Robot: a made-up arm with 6 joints. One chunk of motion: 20 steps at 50 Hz.
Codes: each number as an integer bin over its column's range. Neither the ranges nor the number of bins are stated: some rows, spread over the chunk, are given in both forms.
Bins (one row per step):
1: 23 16 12 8 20 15
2: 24 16 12 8 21 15
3: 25 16 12 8 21 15
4: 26 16 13 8 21 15
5: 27 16 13 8 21 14
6: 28 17 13 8 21 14
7: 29 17 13 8 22 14
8: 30 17 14 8 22 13
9: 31 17 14 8 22 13
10: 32 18 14 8 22 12
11: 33 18 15 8 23 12
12: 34 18 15 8 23 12
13: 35 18 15 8 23 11
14: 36 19 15 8 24 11
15: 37 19 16 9 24 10
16: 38 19 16 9 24 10
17: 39 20 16 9 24 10
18: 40 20 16 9 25 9
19: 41 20 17 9 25 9
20: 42 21 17 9 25 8
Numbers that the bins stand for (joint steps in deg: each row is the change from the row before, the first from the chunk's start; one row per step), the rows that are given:
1: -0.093 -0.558 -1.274 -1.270 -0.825 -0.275
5: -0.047 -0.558 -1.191 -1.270 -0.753 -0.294
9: -0.001 -0.522 -1.108 -1.270 -0.682 -0.314
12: 0.034 -0.486 -1.025 -1.270 -0.611 -0.334
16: 0.080 -0.449 -0.942 -1.207 -0.540 -0.373
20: 0.127 -0.377 -0.859 -1.207 -0.468 -0.413
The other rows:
2: -0.082 -0.558 -1.274 -1.270 -0.753 -0.275
3: -0.070 -0.558 -1.274 -1.270 -0.753 -0.275
4: -0.059 -0.558 -1.191 -1.270 -0.753 -0.275
6: -0.036 -0.522 -1.191 -1.270 -0.753 -0.294
7: -0.024 -0.522 -1.191 -1.270 -0.682 -0.294
8: -0.012 -0.522 -1.108 -1.270 -0.682 -0.314
10: 0.011 -0.486 -1.108 -1.270 -0.682 -0.334
11: 0.022 -0.486 -1.025 -1.270 -0.611 -0.334
13: 0.046 -0.486 -1.025 -1.270 -0.611 -0.353
14: 0.057 -0.449 -1.025 -1.270 -0.540 -0.353
15: 0.069 -0.449 -0.942 -1.207 -0.540 -0.373
17: 0.092 -0.413 -0.942 -1.207 -0.540 -0.373
18: 0.103 -0.413 -0.942 -1.207 -0.468 -0.393
19: 0.115 -0.413 -0.859 -1.207 -0.468 -0.393

